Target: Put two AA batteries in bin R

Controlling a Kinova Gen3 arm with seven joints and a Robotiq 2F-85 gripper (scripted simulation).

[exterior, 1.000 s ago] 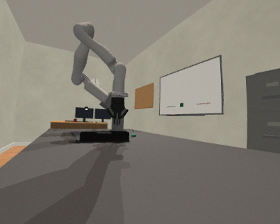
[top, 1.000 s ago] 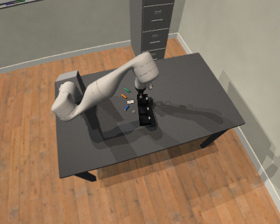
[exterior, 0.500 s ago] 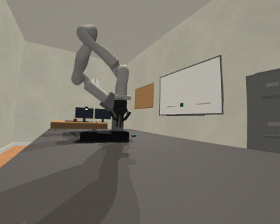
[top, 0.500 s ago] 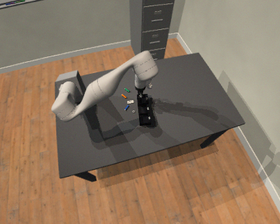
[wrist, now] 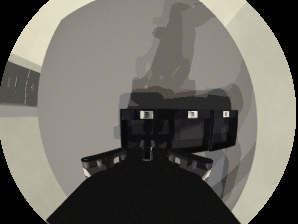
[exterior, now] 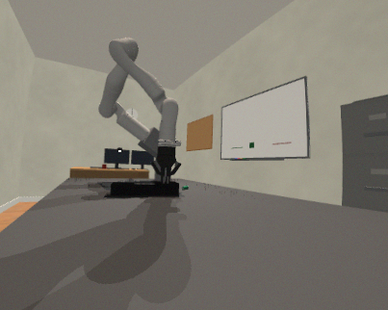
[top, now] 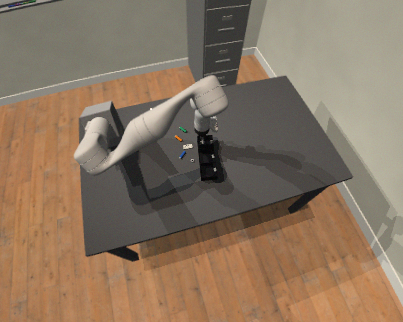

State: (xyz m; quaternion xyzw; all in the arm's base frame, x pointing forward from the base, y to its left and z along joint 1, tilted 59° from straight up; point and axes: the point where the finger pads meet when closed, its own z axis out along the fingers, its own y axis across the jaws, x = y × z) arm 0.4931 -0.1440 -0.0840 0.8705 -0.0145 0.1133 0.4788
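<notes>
The orange AA battery lies 120 mm behind my hand, 80 mm to the left of it and 40 mm below it. From my hand the other things lie so: black bin: 10 mm ahead, 90 mm to the right, 30 mm below; grey ring: 70 mm behind, 80 mm to the right, 50 mm below; white block: 80 mm behind, 10 mm to the left, 40 mm below.
</notes>
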